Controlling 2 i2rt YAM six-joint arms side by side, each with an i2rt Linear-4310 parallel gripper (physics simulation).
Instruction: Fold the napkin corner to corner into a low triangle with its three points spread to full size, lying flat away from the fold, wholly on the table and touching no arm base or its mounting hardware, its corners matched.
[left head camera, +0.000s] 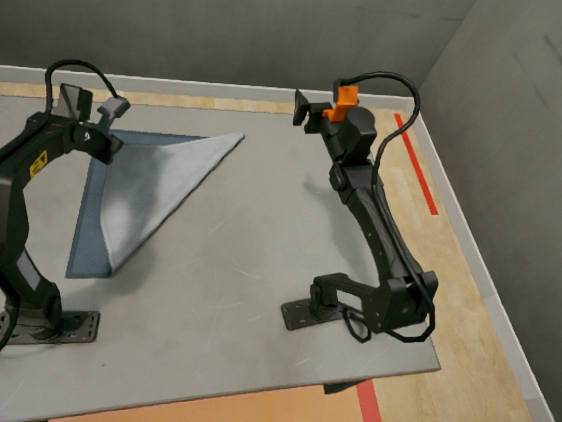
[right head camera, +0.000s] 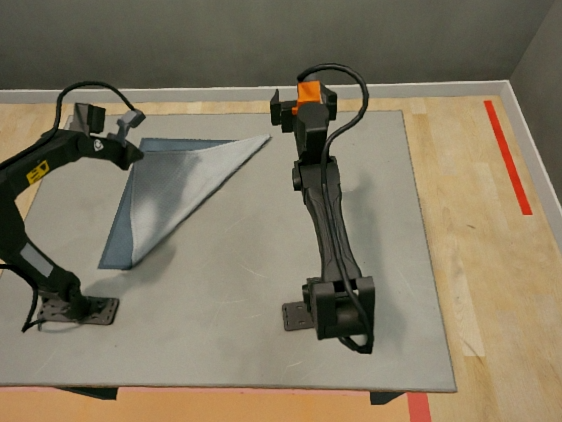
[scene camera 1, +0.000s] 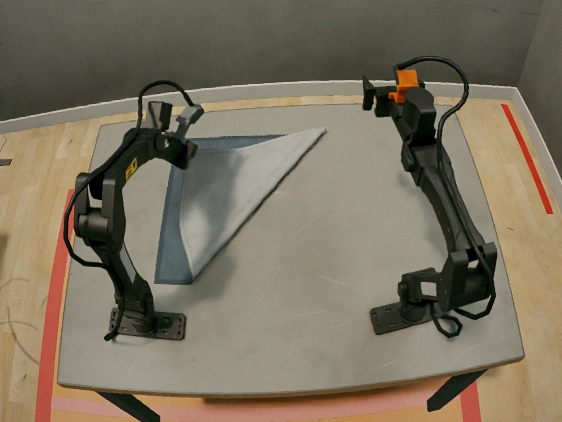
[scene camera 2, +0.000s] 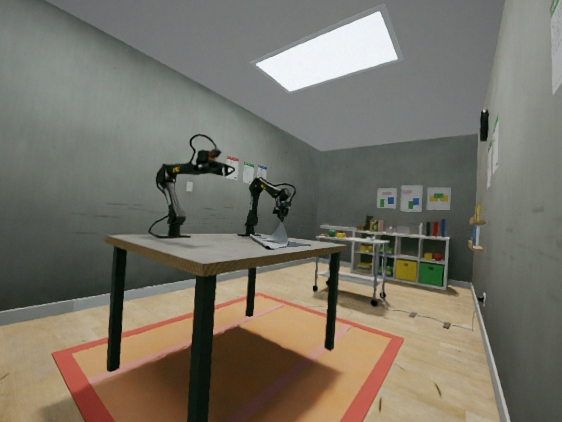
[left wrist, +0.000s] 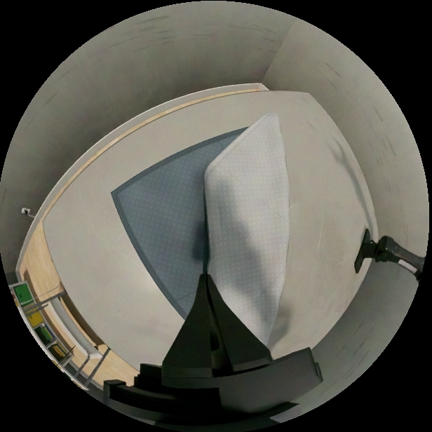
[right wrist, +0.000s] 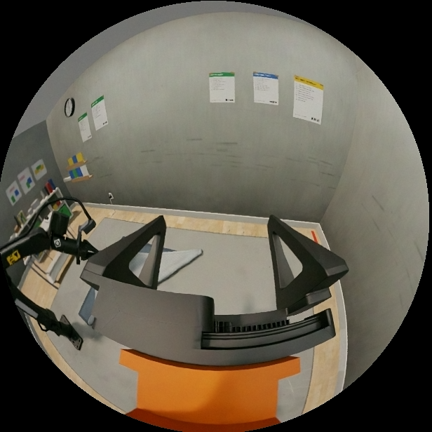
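The blue napkin is partly folded, its pale underside raised over the darker layer. The diagonal fold runs from near front left to back right. Dark strips show along the far and left sides, so the layers are not matched. In scene camera 2 the napkin rises in a peak to my left gripper, which is shut on its corner above the table. My right gripper is open and empty, high above the table, right of the napkin. The held corner is hidden behind the fingers.
The grey table carries both arms. The left arm's base plate lies in front of the napkin's near end, apart from it. The right arm's base plate is at the front right. A white cart and a shelf unit stand beyond the table.
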